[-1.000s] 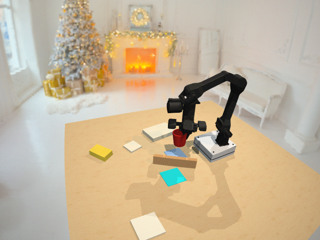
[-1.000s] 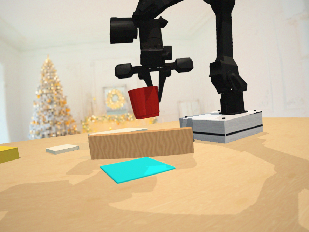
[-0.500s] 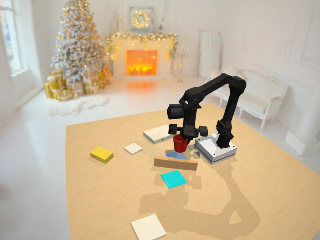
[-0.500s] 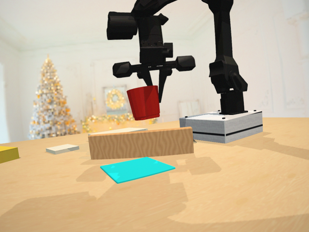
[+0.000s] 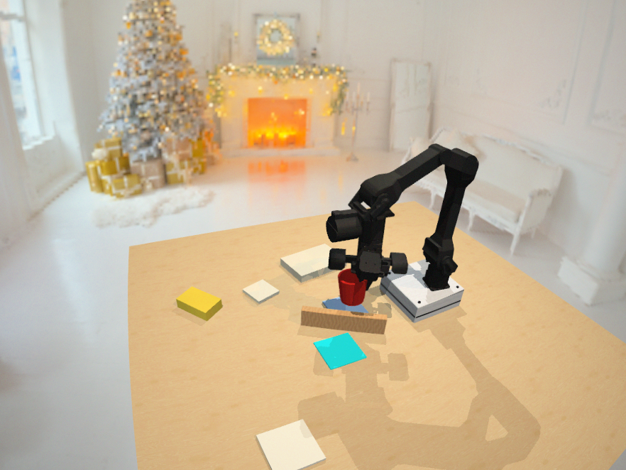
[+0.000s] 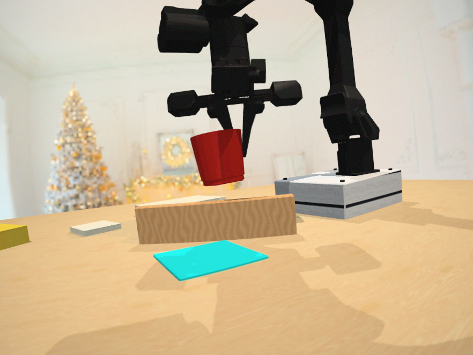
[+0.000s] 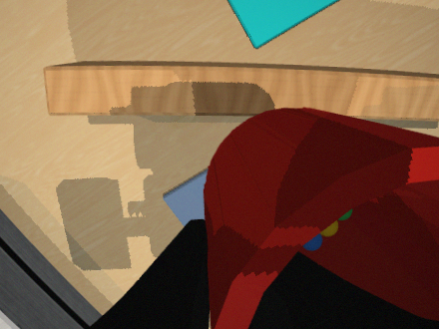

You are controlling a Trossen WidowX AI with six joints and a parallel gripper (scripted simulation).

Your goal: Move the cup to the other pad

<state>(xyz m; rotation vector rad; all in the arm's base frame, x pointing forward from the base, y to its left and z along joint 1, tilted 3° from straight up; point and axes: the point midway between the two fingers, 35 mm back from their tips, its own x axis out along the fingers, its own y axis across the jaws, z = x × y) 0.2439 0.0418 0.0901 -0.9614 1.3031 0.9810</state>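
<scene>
Now: the cyan pad 8 cm ahead of my gripper tip, 9 cm to the left of it and 12 cm below it. Also, from my gripper tip: blue pad: 2 cm ahead, 6 cm to the right, 12 cm below; then red cup: 3 cm ahead, 1 cm to the right; then wooden block: 5 cm ahead, 2 cm to the left, 9 cm below.
</scene>
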